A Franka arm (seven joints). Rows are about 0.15 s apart.
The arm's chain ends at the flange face. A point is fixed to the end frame.
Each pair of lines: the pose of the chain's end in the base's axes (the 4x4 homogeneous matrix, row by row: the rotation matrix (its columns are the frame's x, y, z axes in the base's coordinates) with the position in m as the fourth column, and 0 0 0 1 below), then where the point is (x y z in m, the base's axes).
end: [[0.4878, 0.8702, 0.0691, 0.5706], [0.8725, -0.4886, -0.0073, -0.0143], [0.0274, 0.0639, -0.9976, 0.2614], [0, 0, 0, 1]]
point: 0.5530 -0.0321 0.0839
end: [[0.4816, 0.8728, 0.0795, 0.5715], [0.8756, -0.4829, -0.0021, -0.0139], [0.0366, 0.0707, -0.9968, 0.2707], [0, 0, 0, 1]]
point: 0.5558 -0.0310 0.0929
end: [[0.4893, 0.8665, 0.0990, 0.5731], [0.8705, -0.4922, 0.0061, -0.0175], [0.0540, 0.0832, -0.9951, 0.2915], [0, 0, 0, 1]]
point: 0.5607 -0.0328 0.1133
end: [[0.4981, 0.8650, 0.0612, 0.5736], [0.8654, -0.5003, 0.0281, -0.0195], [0.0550, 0.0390, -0.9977, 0.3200], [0, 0, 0, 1]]
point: 0.5544 -0.0306 0.1421
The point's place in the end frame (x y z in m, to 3 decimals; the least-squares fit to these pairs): -0.029 -0.018 0.176
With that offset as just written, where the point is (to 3 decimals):
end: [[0.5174, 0.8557, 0.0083, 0.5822], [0.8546, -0.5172, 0.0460, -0.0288], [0.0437, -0.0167, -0.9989, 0.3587], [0, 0, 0, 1]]
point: 0.553 -0.036 0.182
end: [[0.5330, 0.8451, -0.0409, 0.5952], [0.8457, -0.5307, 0.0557, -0.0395], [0.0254, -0.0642, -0.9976, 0.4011], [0, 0, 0, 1]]
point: 0.557 -0.045 0.226
